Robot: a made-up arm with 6 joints. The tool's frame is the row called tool. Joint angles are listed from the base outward. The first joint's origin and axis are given. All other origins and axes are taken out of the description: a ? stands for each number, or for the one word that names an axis. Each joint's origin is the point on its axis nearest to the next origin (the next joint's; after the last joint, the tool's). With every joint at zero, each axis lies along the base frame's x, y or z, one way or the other. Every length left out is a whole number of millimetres.
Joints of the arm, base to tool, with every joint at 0 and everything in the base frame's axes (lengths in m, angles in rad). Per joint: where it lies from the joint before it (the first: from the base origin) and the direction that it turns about. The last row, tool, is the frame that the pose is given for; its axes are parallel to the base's.
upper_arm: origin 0 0 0.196 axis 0 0 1
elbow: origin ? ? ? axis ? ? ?
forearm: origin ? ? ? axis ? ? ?
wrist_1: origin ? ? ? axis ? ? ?
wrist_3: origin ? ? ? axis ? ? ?
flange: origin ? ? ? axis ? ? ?
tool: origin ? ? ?
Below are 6 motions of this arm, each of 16 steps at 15 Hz.
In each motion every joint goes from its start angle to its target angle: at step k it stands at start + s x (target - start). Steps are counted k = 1, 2, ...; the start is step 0. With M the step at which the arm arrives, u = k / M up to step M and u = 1 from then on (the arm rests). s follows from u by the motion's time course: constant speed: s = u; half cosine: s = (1 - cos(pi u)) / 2; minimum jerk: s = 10 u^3 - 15 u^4 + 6 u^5.
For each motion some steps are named. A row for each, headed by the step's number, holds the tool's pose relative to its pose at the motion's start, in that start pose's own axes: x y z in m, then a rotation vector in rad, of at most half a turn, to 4 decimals.
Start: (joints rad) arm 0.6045 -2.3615 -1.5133 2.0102 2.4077 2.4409
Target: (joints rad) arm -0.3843 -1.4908 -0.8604 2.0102 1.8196 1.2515
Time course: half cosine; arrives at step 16
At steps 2, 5, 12, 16:
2: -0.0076 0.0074 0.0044 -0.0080 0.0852 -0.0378
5: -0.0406 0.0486 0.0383 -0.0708 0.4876 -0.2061
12: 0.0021 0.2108 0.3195 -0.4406 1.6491 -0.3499
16: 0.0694 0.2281 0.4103 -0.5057 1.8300 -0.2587

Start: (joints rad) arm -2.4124 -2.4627 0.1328 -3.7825 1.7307 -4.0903
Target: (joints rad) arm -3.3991 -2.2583 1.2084 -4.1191 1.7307 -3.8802
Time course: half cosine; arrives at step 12
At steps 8, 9, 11, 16:
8: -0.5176 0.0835 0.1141 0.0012 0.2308 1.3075
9: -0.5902 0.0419 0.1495 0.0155 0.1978 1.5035
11: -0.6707 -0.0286 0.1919 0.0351 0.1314 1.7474
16: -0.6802 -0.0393 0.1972 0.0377 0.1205 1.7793

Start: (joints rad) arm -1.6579 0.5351 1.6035 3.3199 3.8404 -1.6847
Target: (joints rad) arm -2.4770 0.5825 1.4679 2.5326 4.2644 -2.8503
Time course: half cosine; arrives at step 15
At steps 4, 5, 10, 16:
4: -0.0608 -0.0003 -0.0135 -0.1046 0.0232 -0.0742
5: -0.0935 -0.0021 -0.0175 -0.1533 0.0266 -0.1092
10: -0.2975 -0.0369 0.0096 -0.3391 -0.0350 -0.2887
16: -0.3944 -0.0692 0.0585 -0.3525 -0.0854 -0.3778

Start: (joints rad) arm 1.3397 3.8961 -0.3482 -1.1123 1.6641 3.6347
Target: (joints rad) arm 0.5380 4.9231 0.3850 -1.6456 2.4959 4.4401
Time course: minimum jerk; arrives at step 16
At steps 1, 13, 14, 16:
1: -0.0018 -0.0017 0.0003 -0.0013 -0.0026 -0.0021
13: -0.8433 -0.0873 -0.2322 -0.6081 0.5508 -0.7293
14: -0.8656 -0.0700 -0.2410 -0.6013 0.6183 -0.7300
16: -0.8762 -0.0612 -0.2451 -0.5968 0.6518 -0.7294

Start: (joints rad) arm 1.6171 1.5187 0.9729 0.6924 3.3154 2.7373
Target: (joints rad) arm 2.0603 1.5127 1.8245 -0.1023 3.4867 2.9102
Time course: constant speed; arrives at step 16
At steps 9, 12, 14, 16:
9: 0.1470 0.0147 -0.0175 0.4547 -0.4406 0.7212
12: 0.1966 0.0296 -0.0142 0.5925 -0.6062 0.9635
14: 0.2290 0.0425 -0.0089 0.6815 -0.7222 1.1232
16: 0.2602 0.0579 -0.0008 0.7684 -0.8430 1.2802

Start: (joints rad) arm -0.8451 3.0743 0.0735 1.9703 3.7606 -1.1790
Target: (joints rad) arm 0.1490 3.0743 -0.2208 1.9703 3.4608 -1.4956
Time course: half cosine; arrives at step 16
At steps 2, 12, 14, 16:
2: -0.0056 -0.0010 -0.0013 0.0015 -0.0150 0.0248
12: -0.0699 -0.0795 -0.0446 -0.0081 -0.2432 0.5587
14: -0.0679 -0.0943 -0.0497 -0.0190 -0.2625 0.6276
16: -0.0665 -0.0994 -0.0513 -0.0235 -0.2689 0.6515

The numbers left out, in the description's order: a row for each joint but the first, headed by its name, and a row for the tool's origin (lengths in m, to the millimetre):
elbow: xyz 0 0.026 0, axis 0 1 0
forearm: xyz 0 0 0.395, axis 0 1 0
wrist_1: xyz 0 0 0.362, axis 0 0 1
wrist_3: xyz 0 0 0, axis 0 1 0
flange: xyz 0 0 0.183, axis 0 0 1
tool: xyz 0 0 0

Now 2 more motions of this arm.
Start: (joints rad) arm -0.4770 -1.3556 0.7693 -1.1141 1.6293 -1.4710
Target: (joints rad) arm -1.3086 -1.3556 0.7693 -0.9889 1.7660 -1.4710
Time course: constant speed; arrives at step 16
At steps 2, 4, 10, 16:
2: -0.0179 0.0017 -0.0526 0.0414 0.0687 -0.0210
4: -0.0398 0.0069 -0.1031 0.0824 0.1379 -0.0414
10: -0.1271 0.0428 -0.2364 0.2036 0.3481 -0.0997
16: -0.2384 0.1055 -0.3336 0.3220 0.5623 -0.1523

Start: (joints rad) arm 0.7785 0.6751 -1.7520 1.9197 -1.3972 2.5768
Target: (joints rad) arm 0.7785 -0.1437 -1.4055 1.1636 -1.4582 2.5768
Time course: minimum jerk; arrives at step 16
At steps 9, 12, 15, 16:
9: -0.0422 -0.2612 -0.0308 0.4225 0.2708 0.2168
12: -0.0271 -0.3800 -0.0707 0.5856 0.4273 0.3296
15: -0.0165 -0.4211 -0.0886 0.6393 0.4886 0.3718
16: -0.0163 -0.4220 -0.0890 0.6405 0.4900 0.3727

